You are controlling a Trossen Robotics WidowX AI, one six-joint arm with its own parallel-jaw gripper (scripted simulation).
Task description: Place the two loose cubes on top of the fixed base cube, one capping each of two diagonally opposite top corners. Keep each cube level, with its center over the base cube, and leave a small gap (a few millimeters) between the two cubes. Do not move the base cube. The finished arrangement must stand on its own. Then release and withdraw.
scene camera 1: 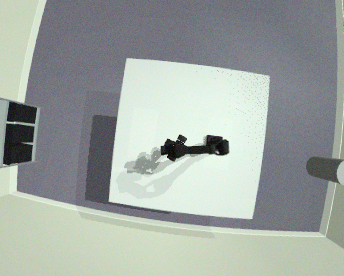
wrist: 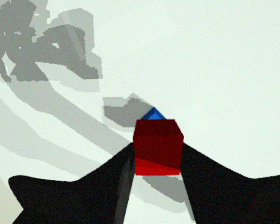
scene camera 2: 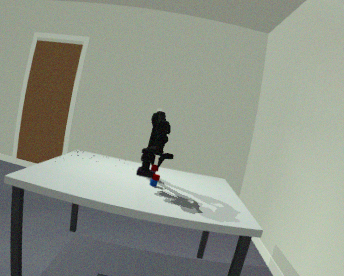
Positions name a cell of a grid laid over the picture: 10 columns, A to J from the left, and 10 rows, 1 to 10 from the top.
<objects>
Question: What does the gripper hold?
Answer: A red cube.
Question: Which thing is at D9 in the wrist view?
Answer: The gripper.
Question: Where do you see a red cube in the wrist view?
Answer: F7
</objects>
